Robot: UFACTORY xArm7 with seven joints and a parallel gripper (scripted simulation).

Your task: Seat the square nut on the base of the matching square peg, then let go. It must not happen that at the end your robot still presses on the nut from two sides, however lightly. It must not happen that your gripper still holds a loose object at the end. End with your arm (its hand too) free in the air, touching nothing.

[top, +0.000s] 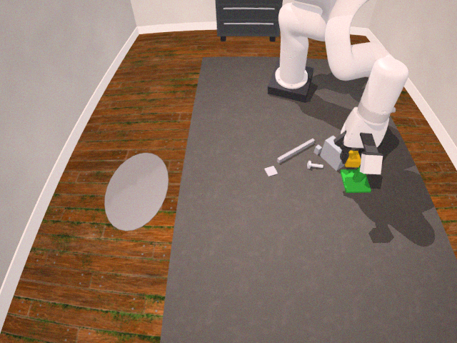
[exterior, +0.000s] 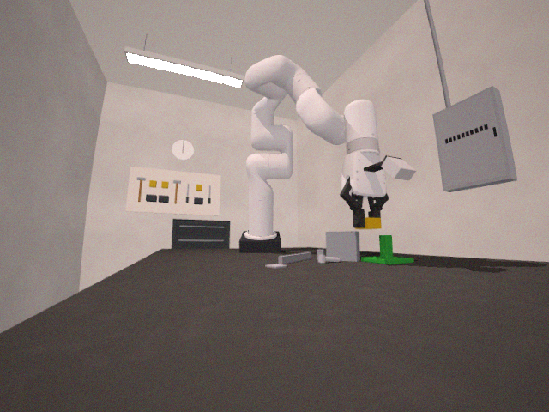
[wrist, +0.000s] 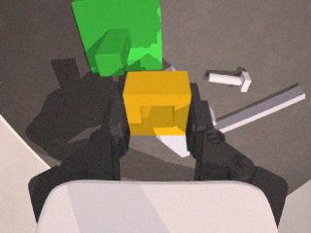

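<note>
The grey block is 60 mm behind my hand, 30 mm to the right of it and 60 mm below it. The rest, counted from my hand: bolt (30 mm behind, 90 mm to the right, 90 mm below); then small grey cube (90 mm behind, 70 mm to the right, 80 mm below); then grey bar (80 mm behind, 140 mm to the right, 90 mm below).
</note>
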